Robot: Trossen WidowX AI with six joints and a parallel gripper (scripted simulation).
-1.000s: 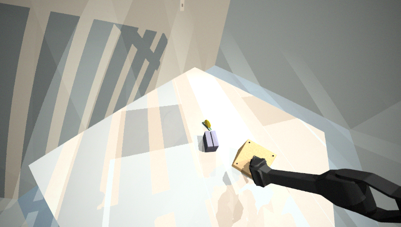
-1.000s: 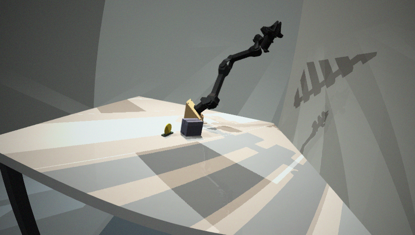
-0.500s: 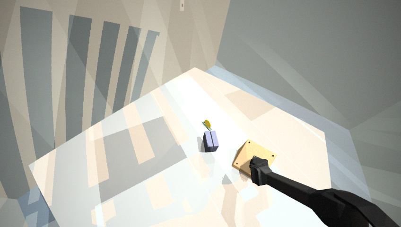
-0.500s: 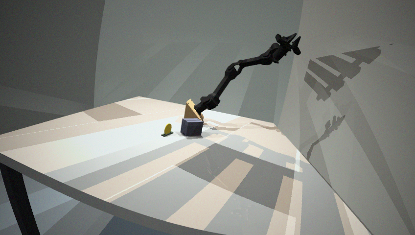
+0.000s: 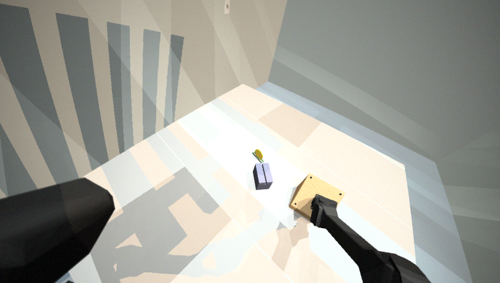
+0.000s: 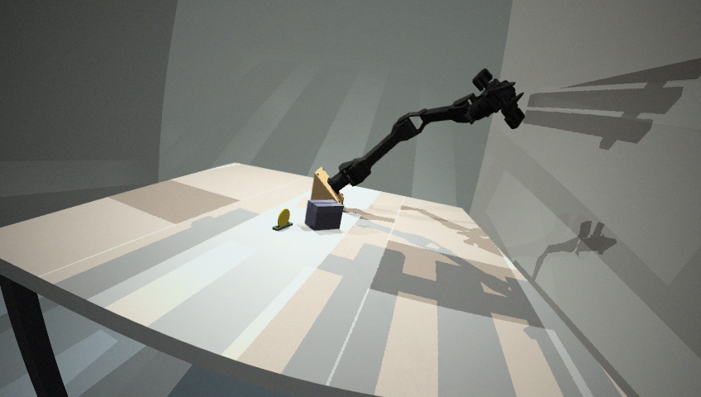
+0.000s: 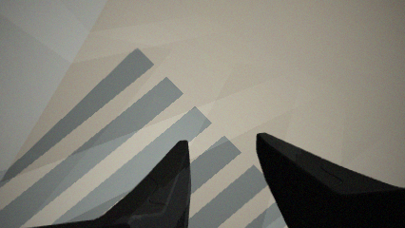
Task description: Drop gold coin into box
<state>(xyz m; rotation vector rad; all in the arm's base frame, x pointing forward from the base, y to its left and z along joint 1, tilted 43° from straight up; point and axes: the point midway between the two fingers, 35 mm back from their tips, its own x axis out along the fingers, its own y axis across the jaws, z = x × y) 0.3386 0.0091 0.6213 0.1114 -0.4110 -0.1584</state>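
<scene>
The gold coin is 560 mm to the right of my gripper tip, 480 mm below it and 90 mm behind it.
</scene>
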